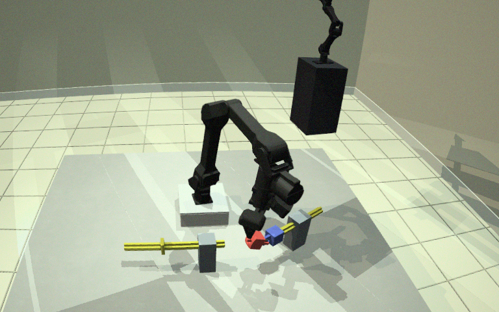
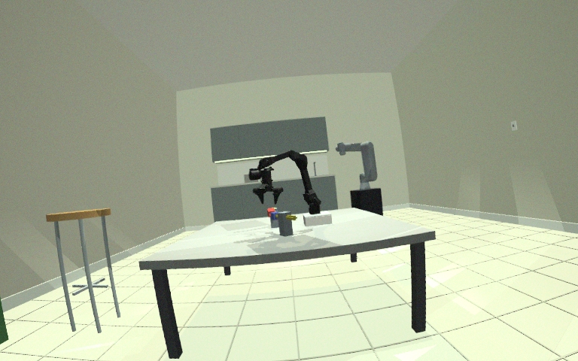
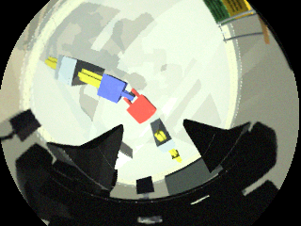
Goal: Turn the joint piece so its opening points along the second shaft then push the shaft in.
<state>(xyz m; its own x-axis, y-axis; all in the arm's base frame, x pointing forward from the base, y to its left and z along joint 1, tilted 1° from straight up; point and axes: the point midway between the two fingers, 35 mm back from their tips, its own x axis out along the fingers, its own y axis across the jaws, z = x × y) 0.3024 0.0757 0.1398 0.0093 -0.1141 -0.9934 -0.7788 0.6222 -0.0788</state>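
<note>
The red square joint piece lies 1 cm behind my gripper tip, 2 cm to the left of it and 5 cm below it.
</note>
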